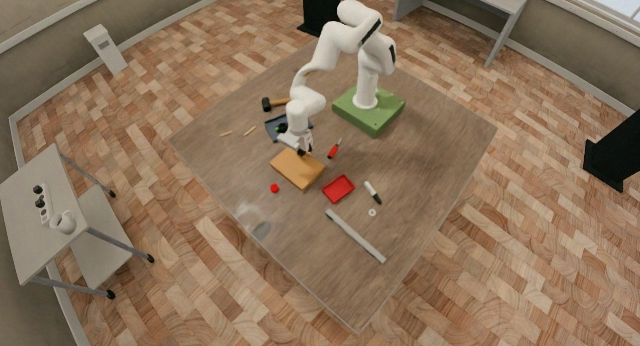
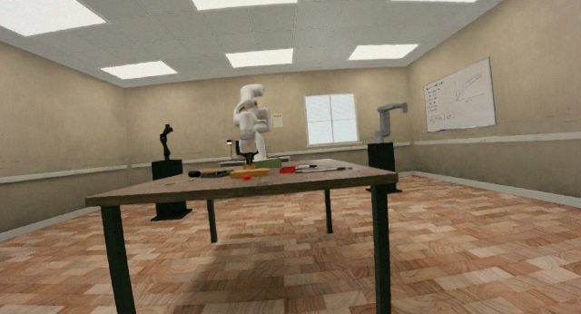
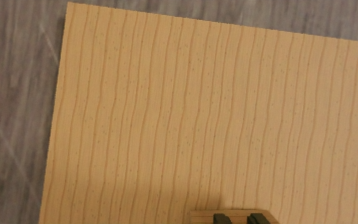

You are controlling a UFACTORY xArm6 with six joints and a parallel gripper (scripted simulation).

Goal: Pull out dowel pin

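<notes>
My gripper is now 5 cm above the tan bench board, 4 cm short of it and 1 cm to the right of it. The rest, counted from my hand: dowel pin: 2 cm below; then red cap: 19 cm ahead, 7 cm below; then small wooden block: 3 cm below.
</notes>
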